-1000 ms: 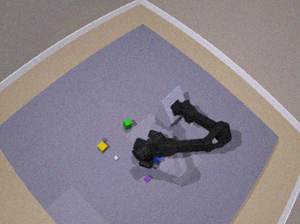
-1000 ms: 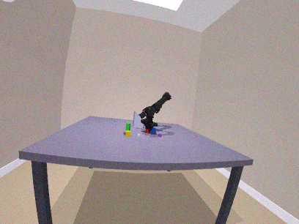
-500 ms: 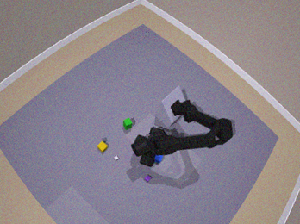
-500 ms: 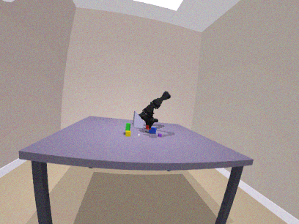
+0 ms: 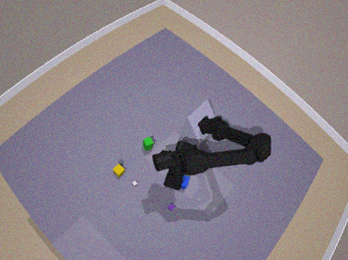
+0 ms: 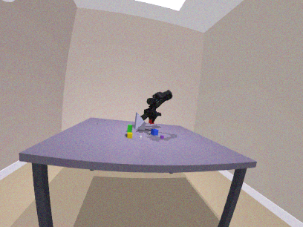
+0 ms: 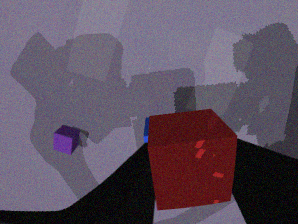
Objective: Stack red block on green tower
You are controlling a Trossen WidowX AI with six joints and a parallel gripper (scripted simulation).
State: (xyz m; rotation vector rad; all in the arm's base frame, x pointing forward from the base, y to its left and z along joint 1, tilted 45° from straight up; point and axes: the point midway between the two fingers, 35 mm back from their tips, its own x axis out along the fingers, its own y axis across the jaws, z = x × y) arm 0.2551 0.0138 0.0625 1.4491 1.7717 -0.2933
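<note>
Right now my gripper tip is 9 cm above the blue block, 4 cm to the right of it and 2 cm past it. Also, from my gripper tip: small white cube 13 cm ahead, 10 cm to the right, 10 cm below; small purple cube 10 cm below, 10 cm ahead, 9 cm to the left; red block 1 cm above.
</note>
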